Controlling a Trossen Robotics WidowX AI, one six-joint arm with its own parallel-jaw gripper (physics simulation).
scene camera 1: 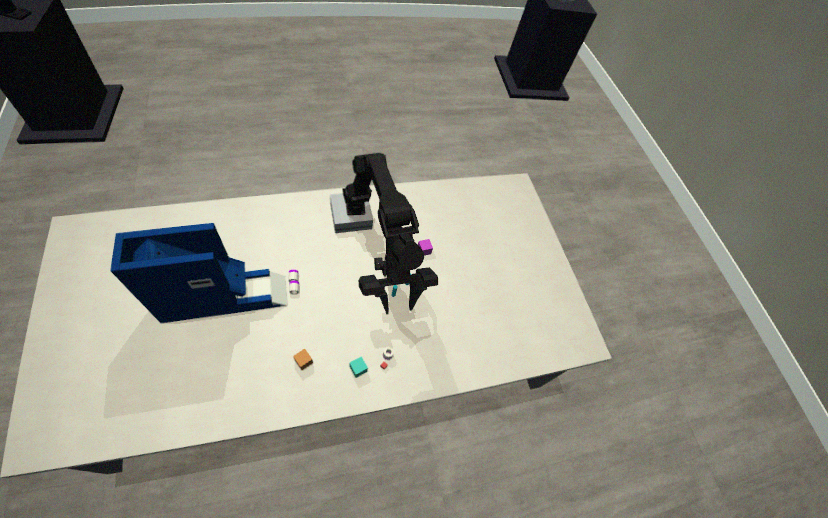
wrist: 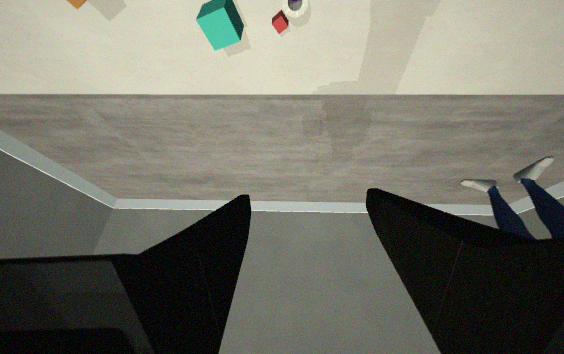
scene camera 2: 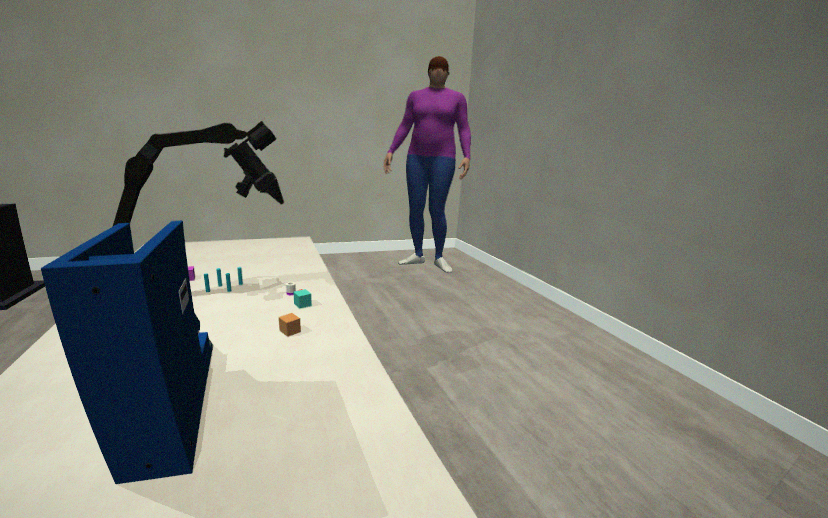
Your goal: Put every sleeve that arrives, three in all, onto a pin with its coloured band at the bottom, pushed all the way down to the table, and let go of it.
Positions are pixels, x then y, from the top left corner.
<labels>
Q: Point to a blue dispenser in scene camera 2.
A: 126, 321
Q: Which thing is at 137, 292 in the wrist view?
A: My gripper.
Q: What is my gripper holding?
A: Nothing.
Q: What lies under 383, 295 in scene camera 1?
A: My gripper.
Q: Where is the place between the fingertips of my gripper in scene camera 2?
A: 282, 202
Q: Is my gripper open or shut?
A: Open.
</labels>
